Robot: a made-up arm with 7 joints. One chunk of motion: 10 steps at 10 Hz.
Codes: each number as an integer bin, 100 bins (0 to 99) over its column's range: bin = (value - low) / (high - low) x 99, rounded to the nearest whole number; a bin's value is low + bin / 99 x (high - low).
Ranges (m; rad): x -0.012..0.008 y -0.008..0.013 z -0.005..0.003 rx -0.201..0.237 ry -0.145..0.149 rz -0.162..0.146
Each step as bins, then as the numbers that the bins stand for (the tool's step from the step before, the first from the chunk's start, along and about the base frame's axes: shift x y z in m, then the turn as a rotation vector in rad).
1 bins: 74 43 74 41 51 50
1 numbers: 0.00295 0.00112 0.00098 -0.01961 0.00645 -0.00644
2 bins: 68 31 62 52 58 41
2 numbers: 0.00174 -0.00142 0.00001 0.02906 0.02724 -0.03444
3 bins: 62 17 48 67 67 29
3 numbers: 0.00053 -0.00439 -0.00112 0.09542 0.05397 -0.07178
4 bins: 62 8 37 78 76 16
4 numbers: 0.00053 -0.00630 -0.00201 0.14409 0.08070 -0.11222
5 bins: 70 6 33 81 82 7
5 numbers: 0.00214 -0.00673 -0.00233 0.15736 0.09852 -0.14022
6 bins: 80 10 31 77 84 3
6 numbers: 0.00416 -0.00588 -0.00249 0.13967 0.10445 -0.15267
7 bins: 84 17 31 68 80 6
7 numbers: 0.00497 -0.00439 -0.00249 0.09985 0.09258 -0.14333
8 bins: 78 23 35 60 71 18
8 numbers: 0.00376 -0.00312 -0.00217 0.06445 0.06585 -0.10600
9 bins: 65 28 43 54 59 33
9 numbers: 0.00113 -0.00206 -0.00153 0.03791 0.03021 -0.05933
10 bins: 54 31 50 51 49 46
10 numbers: -0.00109 -0.00142 -0.00096 0.02464 0.00052 -0.01889
